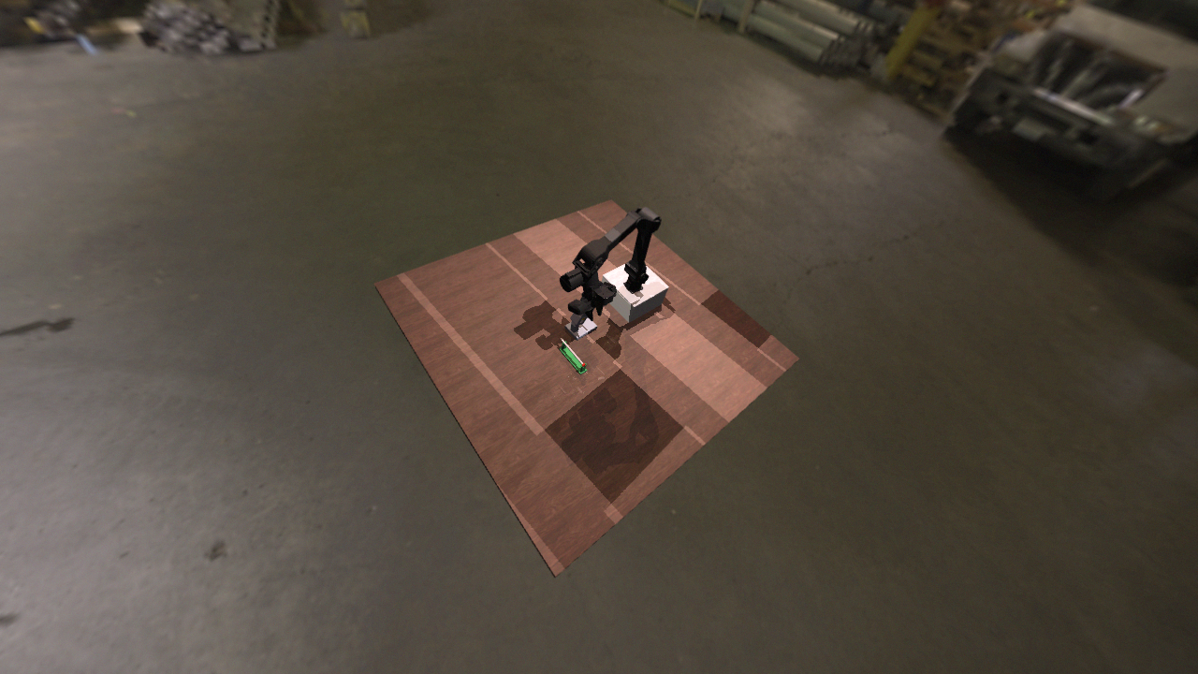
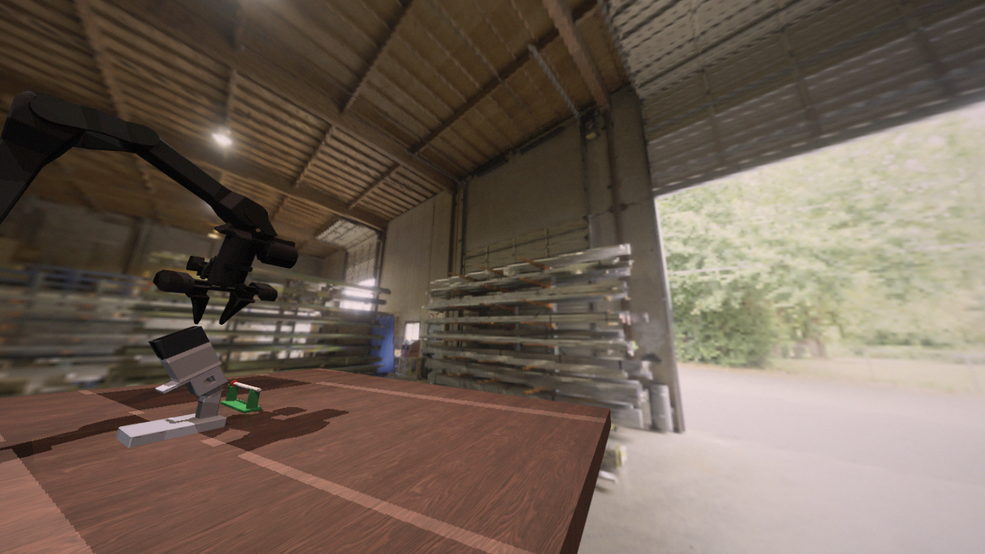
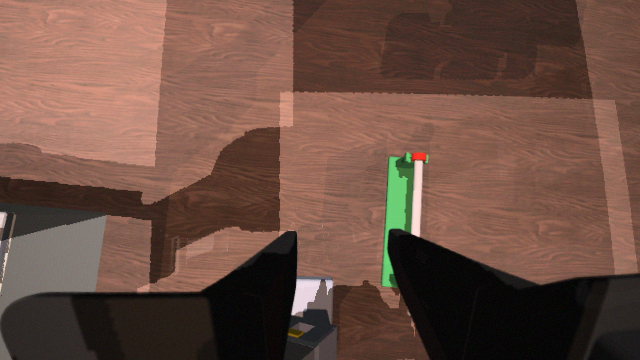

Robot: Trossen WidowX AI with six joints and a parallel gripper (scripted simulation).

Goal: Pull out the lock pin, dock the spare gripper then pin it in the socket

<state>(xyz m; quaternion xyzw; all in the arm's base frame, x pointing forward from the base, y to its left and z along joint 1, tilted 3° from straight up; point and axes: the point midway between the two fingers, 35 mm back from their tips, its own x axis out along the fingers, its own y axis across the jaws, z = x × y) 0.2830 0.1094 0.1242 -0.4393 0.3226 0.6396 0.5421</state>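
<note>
Right now the green cradle is 160 mm below my gripper tip, 90 mm ahead of it and 20 mm to the left of it. Also, from my gripper tip: spare gripper 100 mm to the right, 70 mm below, 20 mm behind; then mount 140 mm below, 100 mm to the right, 10 mm behind.
</note>
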